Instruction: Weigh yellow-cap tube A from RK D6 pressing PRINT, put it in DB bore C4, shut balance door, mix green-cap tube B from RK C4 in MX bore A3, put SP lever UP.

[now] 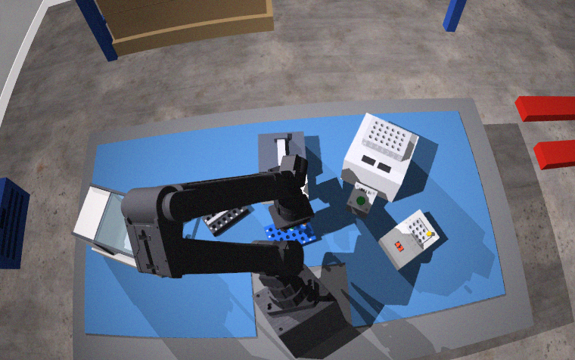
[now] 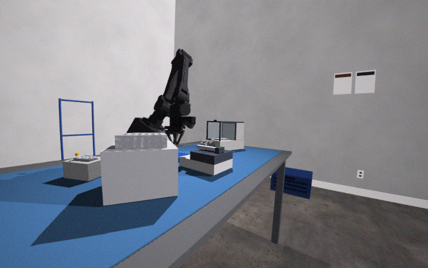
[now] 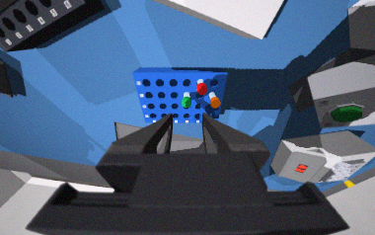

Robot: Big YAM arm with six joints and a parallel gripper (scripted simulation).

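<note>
The blue rack lies 1 cm behind my hand, 1 cm to the left of it and 7 cm below it. Also, from my hand: magnet block 5 cm ahead, 20 cm to the left, 7 cm below; spectrophotometer lever 20 cm ahead, 2 cm to the left; green start key 6 cm ahead, 20 cm to the right, 2 cm below.
</note>
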